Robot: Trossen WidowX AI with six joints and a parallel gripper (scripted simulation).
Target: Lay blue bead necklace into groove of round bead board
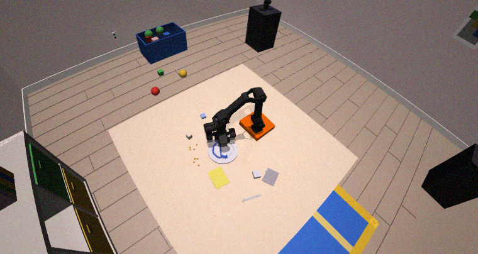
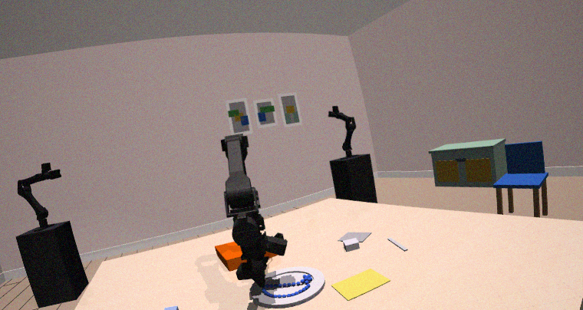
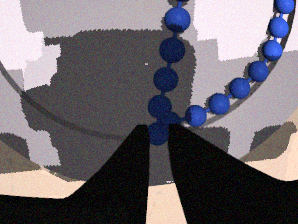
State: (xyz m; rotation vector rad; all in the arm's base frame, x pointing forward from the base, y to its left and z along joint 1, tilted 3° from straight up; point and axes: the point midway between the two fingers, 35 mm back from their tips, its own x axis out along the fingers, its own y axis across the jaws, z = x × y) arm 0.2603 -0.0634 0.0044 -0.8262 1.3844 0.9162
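Now: gripper tip 60 mm to the right of the round bead board, 20 mm short of it and 10 mm above it. Also, from my gripper tip: yellow sheet: 200 mm to the left, 150 mm ahead, 20 mm below; then pale cube: 160 mm ahead, 150 mm to the right; then blue cube: 250 mm to the right, 20 mm behind, 10 mm below.
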